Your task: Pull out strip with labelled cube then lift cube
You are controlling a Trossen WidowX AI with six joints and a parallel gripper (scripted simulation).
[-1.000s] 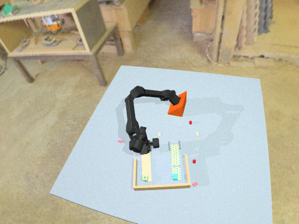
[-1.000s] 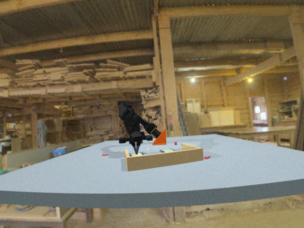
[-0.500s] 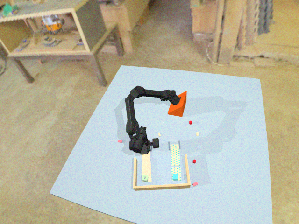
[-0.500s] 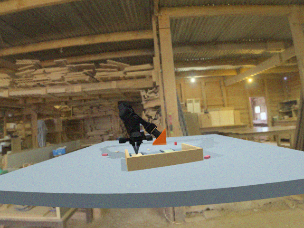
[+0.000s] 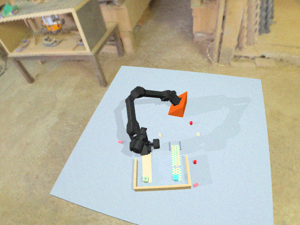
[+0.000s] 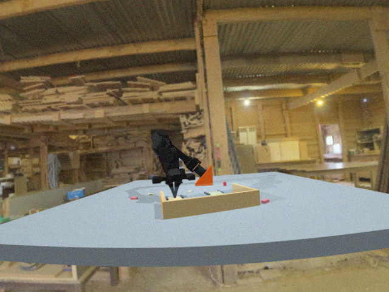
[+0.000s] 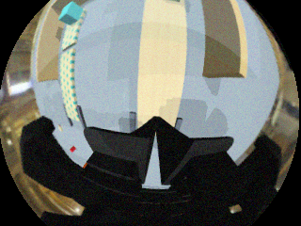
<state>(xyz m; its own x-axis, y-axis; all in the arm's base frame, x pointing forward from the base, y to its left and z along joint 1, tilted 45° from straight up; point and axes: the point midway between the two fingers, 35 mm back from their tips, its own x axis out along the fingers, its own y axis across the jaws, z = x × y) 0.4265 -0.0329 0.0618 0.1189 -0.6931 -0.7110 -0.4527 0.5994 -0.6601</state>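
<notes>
The tan strip lies 8 cm ahead of my gripper tip and 4 cm to the left of it. From my gripper tip the other things lie so: green cube marked w: 18 cm ahead, 8 cm to the left, 2 cm above; then tan chip: 24 cm behind, 28 cm to the left.
</notes>
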